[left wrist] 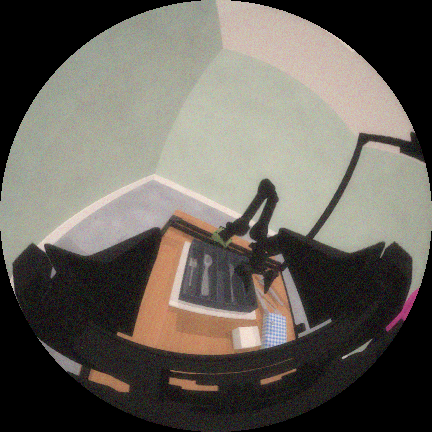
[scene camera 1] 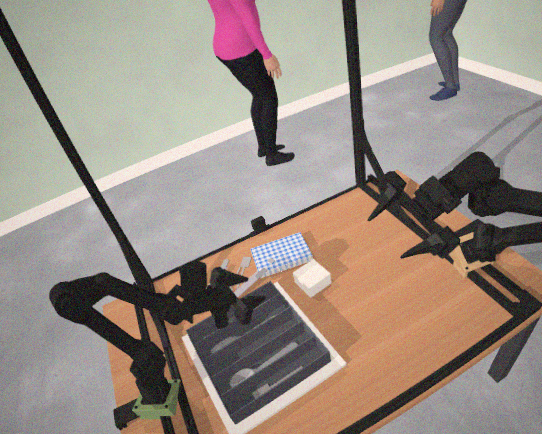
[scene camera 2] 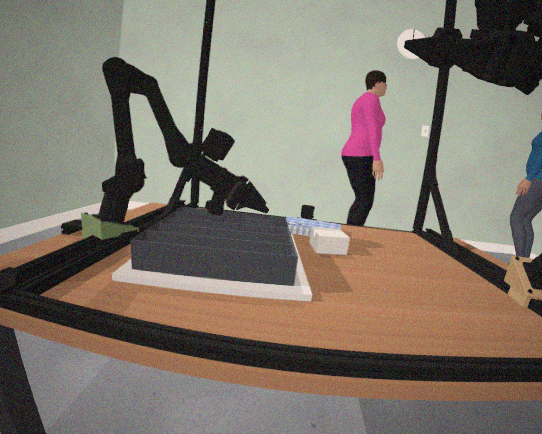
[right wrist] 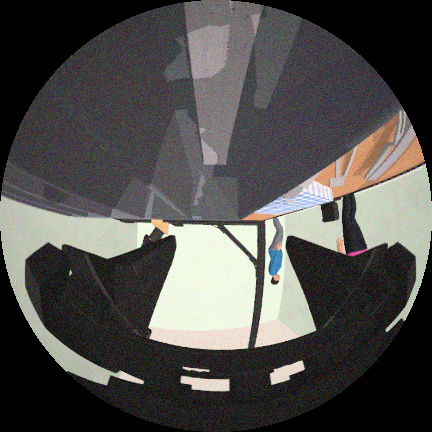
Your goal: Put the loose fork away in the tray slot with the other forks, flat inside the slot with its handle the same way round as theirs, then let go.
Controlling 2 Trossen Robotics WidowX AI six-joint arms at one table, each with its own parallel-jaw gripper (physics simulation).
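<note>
A loose light-grey fork lies on the table behind the dark slotted tray, left of the checked cloth; its far part is hidden in scene camera 1. A fork lies flat in the tray's front slot in scene camera 1, its head toward the lower left. My right gripper is open and empty, low over the tray's back part. My left gripper is open and empty, high at the right.
A spoon and another utensil lie in other slots. More loose cutlery lies beside the fork. The checked cloth and a white block stand close behind the tray.
</note>
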